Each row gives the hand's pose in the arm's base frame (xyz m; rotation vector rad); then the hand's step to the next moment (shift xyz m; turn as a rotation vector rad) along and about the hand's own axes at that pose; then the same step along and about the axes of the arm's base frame.
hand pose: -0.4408 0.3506 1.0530 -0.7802 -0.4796 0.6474
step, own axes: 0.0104 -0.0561 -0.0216 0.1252 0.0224 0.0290
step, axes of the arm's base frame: 0.0403 -0.0335 0.0312 0.0630 0.1123 0.0207
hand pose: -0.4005 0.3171 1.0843 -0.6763 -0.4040 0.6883
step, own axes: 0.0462 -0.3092 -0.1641 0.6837 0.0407 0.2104
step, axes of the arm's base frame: 0.2600 -0.2168 0.1002 0.3520 0.5890 0.2063
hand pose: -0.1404 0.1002 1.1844 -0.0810 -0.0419 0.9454
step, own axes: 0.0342 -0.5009 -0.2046 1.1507 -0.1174 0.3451
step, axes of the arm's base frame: 0.4393 -0.2746 -0.1599 0.7433 0.8825 0.3545
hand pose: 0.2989 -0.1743 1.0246 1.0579 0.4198 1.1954
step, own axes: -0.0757 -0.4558 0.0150 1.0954 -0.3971 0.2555
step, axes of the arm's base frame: 0.2326 -0.0701 -0.3933 0.8082 0.8751 0.0629
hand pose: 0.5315 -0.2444 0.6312 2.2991 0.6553 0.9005
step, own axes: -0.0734 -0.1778 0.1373 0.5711 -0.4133 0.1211
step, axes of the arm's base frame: 0.0110 0.0355 -0.2334 0.3656 0.6071 -0.0969
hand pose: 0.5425 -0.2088 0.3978 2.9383 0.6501 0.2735
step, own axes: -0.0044 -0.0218 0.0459 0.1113 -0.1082 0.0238
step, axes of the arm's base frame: -0.0035 0.0142 -0.0489 0.0601 0.1432 -0.0234
